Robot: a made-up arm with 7 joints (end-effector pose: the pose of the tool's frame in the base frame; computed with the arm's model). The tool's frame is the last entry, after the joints.
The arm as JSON. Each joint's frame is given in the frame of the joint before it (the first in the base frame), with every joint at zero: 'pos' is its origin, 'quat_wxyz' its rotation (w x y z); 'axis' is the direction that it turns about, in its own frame. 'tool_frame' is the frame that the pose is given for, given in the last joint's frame.
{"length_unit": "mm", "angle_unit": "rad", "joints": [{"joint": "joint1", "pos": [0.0, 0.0, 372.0], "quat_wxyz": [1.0, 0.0, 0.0, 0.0], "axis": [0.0, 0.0, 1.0]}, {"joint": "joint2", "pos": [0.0, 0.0, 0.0], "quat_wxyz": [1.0, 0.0, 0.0, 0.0], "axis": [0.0, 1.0, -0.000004]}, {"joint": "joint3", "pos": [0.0, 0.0, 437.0], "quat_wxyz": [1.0, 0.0, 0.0, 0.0], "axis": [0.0, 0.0, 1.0]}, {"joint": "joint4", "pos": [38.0, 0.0, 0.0], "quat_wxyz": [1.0, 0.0, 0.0, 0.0], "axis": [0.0, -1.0, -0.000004]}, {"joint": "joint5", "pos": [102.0, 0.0, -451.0], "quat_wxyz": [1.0, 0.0, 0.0, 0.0], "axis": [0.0, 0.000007, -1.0]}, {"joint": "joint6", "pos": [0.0, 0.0, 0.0], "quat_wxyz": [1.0, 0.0, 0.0, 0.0], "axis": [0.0, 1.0, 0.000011]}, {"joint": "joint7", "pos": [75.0, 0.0, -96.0], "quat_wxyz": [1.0, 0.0, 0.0, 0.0], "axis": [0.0, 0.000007, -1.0]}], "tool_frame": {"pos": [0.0, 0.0, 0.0], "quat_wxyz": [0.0, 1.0, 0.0, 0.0]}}
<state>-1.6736 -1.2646 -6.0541 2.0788 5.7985 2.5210 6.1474</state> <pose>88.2 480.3 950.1 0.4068 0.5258 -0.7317 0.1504</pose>
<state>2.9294 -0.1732 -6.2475 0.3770 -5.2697 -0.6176 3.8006</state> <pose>-332.8 159.5 481.1 0.0973 0.4703 -0.7381 -0.4739</pose>
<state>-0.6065 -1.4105 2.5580 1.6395 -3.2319 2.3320 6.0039</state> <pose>-470.9 624.5 96.5 0.4701 -0.3278 -0.2298 0.7866</pose>
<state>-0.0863 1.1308 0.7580 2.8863 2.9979 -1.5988 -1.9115</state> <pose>770.0 8.8 623.5 0.2784 -0.8262 0.4827 0.0826</pose>
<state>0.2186 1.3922 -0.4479 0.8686 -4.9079 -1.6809 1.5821</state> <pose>388.9 -167.4 110.6 0.0869 0.2509 -0.4775 0.8376</pose>
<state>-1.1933 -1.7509 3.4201 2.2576 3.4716 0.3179 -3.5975</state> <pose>-402.0 654.2 -187.5 0.3455 -0.5427 -0.7432 -0.1838</pose>
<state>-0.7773 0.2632 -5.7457 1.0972 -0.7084 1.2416 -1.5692</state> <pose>558.0 -203.6 465.1 0.0189 0.6330 0.7182 -0.2884</pose>
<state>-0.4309 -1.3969 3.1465 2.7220 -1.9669 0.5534 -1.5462</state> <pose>-928.1 412.1 365.0 0.4445 -0.6892 0.1769 0.5441</pose>
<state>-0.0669 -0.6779 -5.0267 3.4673 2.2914 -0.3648 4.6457</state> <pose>-563.2 -137.0 1099.5 0.8030 0.1788 -0.1463 -0.5493</pose>
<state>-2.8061 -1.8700 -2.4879 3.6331 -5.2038 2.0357 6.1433</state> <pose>838.4 235.0 359.0 0.7276 -0.6261 -0.2673 0.0849</pose>
